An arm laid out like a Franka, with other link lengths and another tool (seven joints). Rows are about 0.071 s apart.
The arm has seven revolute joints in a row. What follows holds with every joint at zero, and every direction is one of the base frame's.
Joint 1 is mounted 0.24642 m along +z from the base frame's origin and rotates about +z.
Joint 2 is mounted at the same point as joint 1 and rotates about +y.
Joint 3 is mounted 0.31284 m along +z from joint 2 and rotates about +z.
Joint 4 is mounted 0.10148 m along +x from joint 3 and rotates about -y.
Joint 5 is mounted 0.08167 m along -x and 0.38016 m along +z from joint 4 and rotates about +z.
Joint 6 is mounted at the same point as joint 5 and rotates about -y.
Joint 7 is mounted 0.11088 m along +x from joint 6 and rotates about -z.
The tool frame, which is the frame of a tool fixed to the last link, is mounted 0.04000 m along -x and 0.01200 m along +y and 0.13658 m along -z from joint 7; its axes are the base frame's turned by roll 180.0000, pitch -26.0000 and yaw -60.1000 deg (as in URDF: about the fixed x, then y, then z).
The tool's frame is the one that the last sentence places.
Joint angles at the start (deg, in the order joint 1, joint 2, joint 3, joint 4, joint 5, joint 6, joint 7): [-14.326 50.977 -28.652 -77.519 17.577 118.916 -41.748]
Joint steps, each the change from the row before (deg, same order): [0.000 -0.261 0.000 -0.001 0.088 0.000 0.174]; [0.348 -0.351 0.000 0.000 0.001 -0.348 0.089]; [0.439 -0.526 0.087 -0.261 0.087 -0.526 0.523]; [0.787 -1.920 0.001 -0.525 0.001 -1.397 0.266]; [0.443 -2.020 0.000 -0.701 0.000 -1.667 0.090]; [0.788 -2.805 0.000 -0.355 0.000 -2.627 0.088]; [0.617 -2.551 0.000 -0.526 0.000 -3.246 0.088]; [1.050 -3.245 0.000 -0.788 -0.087 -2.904 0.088]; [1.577 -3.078 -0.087 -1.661 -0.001 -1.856 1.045]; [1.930 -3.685 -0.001 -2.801 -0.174 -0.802 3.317]
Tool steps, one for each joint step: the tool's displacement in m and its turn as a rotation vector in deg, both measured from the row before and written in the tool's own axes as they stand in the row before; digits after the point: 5 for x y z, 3 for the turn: [0.00156 -0.00028 -0.00260 0.135 0.149 0.330]; [-0.00010 -0.00381 -0.00468 0.231 -0.051 -0.141]; [-0.00213 -0.00486 -0.00539 0.117 -0.384 0.251]; [0.00173 -0.00628 -0.01887 0.772 -0.416 0.091]; [0.00164 -0.00138 -0.01762 0.617 -0.811 0.224]; [0.00304 -0.00545 -0.02853 1.196 -0.896 -0.014]; [-0.00129 -0.00218 -0.02442 0.709 -1.823 -0.093]; [-0.00237 -0.00535 -0.03119 1.287 -1.246 -0.348]; [-0.00905 -0.00838 -0.02541 0.837 -1.137 0.226]; [-0.01434 -0.00986 -0.02513 0.103 -0.827 2.097]
